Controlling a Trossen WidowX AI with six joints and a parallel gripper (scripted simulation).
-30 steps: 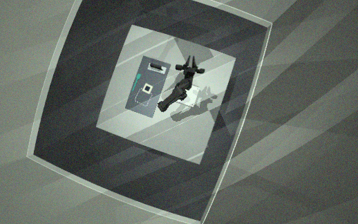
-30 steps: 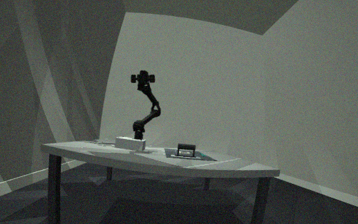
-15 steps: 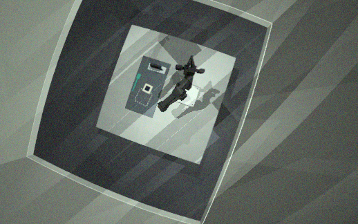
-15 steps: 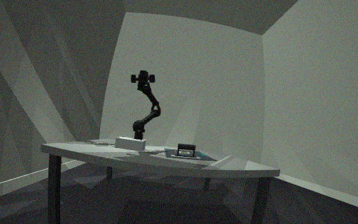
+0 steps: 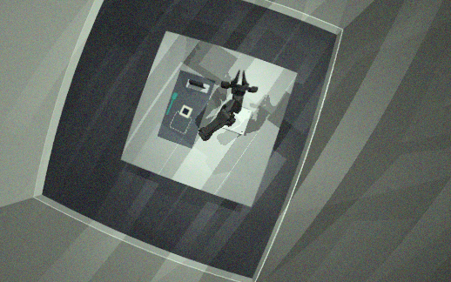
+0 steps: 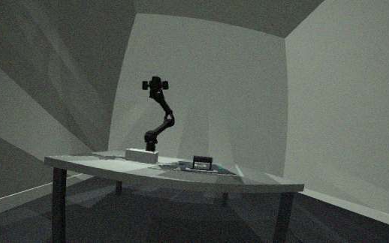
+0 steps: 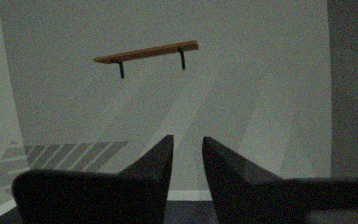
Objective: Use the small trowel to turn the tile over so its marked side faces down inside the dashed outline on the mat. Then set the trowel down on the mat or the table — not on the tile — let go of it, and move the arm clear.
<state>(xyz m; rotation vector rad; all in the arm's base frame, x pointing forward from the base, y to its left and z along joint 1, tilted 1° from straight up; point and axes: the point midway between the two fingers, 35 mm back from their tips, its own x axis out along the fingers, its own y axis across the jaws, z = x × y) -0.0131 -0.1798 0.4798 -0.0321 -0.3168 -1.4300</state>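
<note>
My gripper tip is now 340 mm short of the trowel, 40 mm to the left of it and 520 mm above it. Also, from my gripper tip: tile (400 mm ahead, 210 mm to the left, 560 mm below); then teal elongated object (550 mm ahead, 150 mm to the left, 560 mm below).
</note>
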